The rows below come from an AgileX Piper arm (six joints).
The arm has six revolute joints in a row. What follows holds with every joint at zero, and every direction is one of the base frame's.
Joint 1 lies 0.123 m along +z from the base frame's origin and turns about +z.
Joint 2 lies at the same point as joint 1 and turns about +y.
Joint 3 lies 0.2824 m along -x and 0.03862 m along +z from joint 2 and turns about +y.
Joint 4 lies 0.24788 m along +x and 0.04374 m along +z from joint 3 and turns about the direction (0.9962, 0, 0.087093).
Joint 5 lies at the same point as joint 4 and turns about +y.
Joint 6 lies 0.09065 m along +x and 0.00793 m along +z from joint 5 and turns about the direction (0.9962, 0, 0.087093).
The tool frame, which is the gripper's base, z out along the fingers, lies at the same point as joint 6; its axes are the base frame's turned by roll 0, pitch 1.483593 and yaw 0 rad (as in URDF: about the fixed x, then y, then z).
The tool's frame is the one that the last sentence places.
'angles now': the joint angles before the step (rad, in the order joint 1, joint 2, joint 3, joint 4, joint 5, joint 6). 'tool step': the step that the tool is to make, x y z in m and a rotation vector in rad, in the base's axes. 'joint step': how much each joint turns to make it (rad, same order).
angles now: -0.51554, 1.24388, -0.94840, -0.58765, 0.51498, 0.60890
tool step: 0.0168, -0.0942, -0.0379, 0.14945, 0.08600, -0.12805
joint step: -0.25688, 0.30898, -0.19065, 0.29670, -0.02387, -0.30200
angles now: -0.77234, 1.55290, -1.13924, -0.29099, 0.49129, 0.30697
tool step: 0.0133, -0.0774, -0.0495, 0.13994, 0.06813, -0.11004
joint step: -0.12258, 0.30265, -0.23021, 0.11248, 0.06858, -0.08788
